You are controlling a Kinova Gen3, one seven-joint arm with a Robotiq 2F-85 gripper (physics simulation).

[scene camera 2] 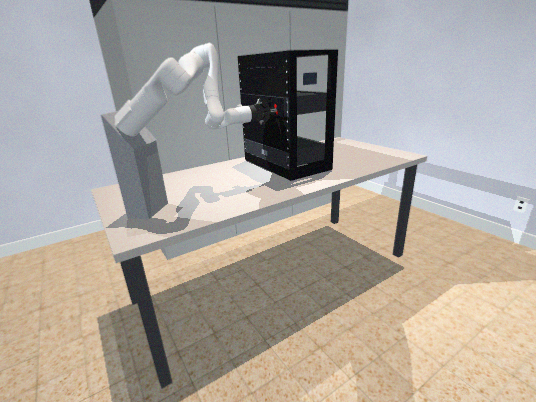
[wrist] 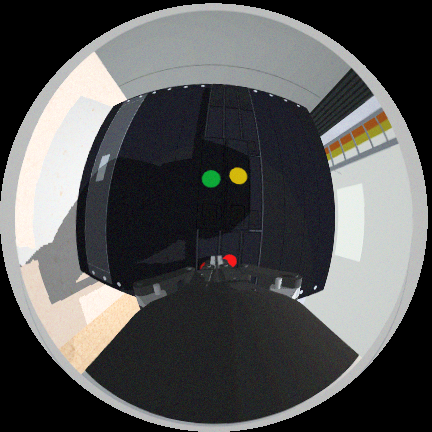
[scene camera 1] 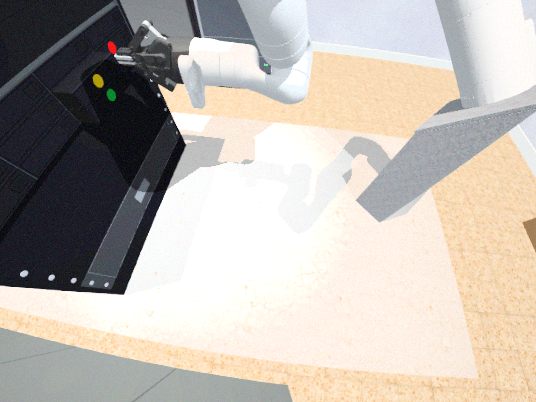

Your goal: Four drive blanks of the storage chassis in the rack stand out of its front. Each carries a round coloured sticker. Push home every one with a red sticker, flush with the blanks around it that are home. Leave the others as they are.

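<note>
My gripper is shut and empty, its fingertips at the chassis front between two red stickers. The upper red sticker is close beside the tips; its blank looks nearly flush, but I cannot tell exactly. The lower red sticker is partly hidden by the fingers in the wrist view; how far its blank stands out is unclear. The yellow sticker and the green sticker sit on blanks that stand out, one above the other.
The black rack stands on the table. A light-labelled grey panel crosses its lower front. The arm's grey pedestal stands at the other end. My arm's shadow darkens the chassis front.
</note>
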